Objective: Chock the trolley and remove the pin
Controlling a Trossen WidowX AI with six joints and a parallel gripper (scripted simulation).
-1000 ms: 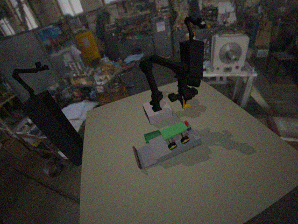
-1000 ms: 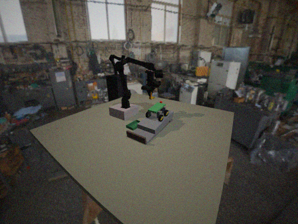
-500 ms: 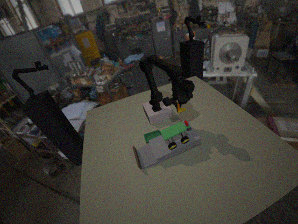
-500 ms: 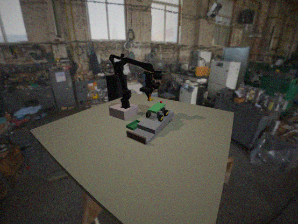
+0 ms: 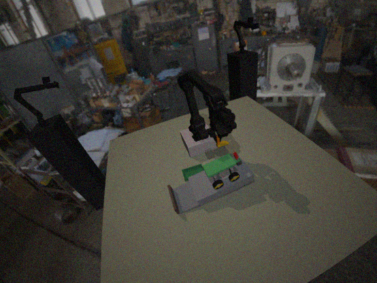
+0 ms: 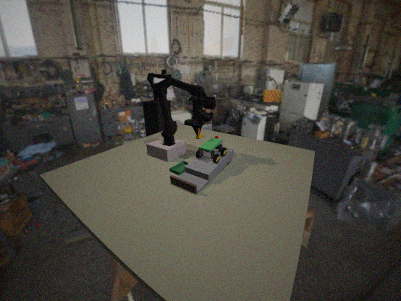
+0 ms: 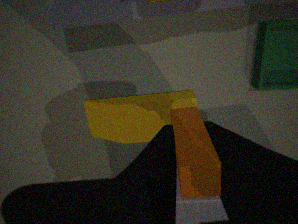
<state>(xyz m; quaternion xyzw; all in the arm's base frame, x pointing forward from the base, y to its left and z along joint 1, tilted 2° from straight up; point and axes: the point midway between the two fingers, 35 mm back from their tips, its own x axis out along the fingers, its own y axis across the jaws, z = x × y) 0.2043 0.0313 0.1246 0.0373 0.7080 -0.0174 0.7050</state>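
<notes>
Right now my gripper tip is 11 cm short of the red-headed stop pin, 4 cm to the right of it and 4 cm above it. The rest, counted from my gripper tip: grey ramp: 12 cm ahead, 6 cm to the right, 13 cm below; then yellow chock: 2 cm to the left, 1 cm below; then trolley: 12 cm ahead, 6 cm to the right, 6 cm below.
</notes>
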